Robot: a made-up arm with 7 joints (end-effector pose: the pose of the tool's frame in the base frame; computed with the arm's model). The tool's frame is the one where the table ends.
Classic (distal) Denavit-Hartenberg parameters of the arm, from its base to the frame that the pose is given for. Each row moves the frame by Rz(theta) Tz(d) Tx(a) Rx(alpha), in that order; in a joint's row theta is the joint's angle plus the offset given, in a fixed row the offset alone. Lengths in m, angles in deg.
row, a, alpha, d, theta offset
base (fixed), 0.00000, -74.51, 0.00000, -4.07
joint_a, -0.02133, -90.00, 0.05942, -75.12
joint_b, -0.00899, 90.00, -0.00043, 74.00
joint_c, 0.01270, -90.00, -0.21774, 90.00
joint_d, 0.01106, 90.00, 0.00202, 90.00
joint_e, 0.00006, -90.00, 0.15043, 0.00
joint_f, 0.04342, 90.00, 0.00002, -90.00
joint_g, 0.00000, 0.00, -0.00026, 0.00
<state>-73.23 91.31 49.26 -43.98 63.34 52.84 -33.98</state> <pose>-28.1 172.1 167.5 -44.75 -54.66 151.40</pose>
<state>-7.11 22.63 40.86 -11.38 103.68 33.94 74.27</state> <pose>124.4 274.6 -133.4 -128.73 -62.72 -67.22</pose>
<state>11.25 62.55 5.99 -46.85 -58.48 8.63 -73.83</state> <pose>121.6 157.8 -85.6 -4.86 1.50 -109.07</pose>
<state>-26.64 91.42 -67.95 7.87 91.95 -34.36 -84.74</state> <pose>126.7 308.3 -165.8 -89.13 -3.58 85.79</pose>
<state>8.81 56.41 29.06 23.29 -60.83 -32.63 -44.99</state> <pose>97.5 377.0 -114.9 17.29 -15.87 -9.43</pose>
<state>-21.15 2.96 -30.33 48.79 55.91 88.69 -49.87</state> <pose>137.1 63.8 -347.3 167.60 44.66 130.42</pose>
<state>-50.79 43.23 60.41 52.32 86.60 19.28 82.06</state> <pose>239.0 369.5 -118.5 36.25 -71.75 126.69</pose>
